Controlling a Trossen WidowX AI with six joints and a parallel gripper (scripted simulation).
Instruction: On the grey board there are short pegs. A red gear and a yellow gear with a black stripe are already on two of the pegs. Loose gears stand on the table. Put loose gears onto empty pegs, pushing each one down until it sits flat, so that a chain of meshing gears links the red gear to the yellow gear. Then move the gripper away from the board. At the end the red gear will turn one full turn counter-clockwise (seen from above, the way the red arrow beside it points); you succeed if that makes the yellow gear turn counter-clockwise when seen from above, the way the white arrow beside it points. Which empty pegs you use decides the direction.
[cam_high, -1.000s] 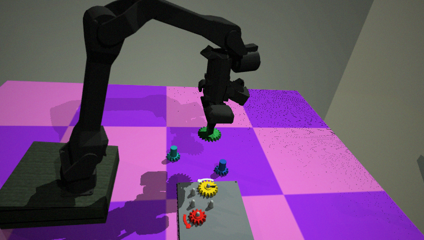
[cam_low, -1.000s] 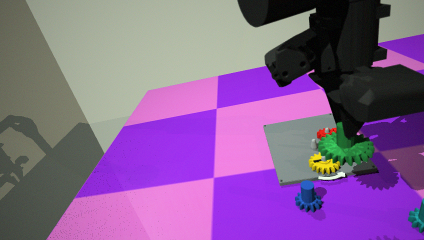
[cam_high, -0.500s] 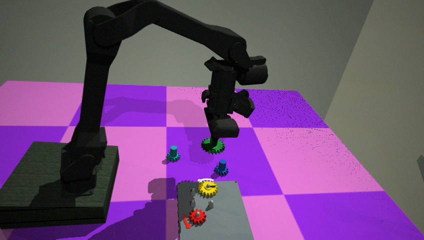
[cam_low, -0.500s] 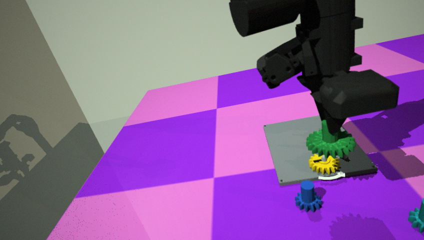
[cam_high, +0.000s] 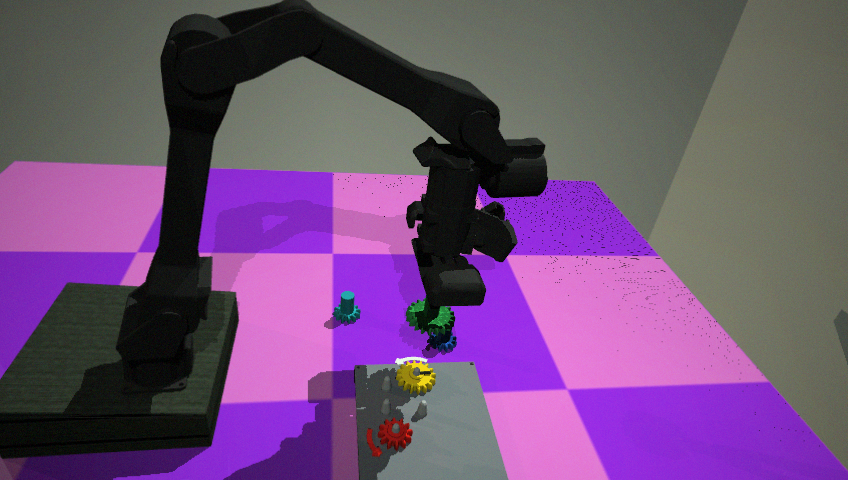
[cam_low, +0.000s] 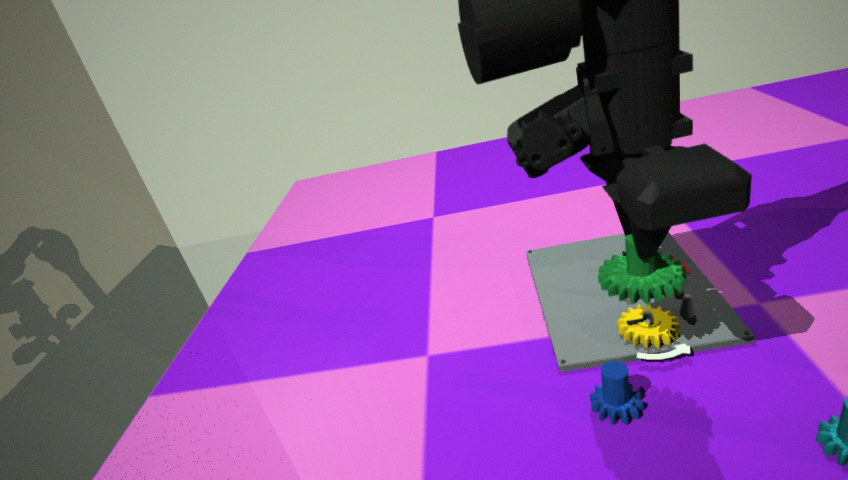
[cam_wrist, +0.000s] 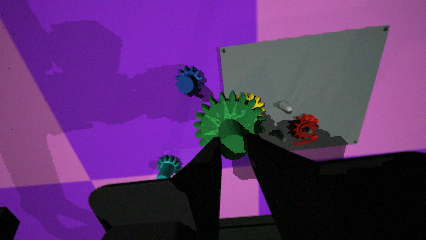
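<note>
Now: gripper tip 7 cm past the red gear, 11 cm to the left of it and 10 cm above it. The rest, counted from my gripper tip: yellow gear: 2 cm behind, 3 cm to the right, 10 cm below; then green gear: 1 cm below; then white arrow: 2 cm behind, 11 cm below.
</note>
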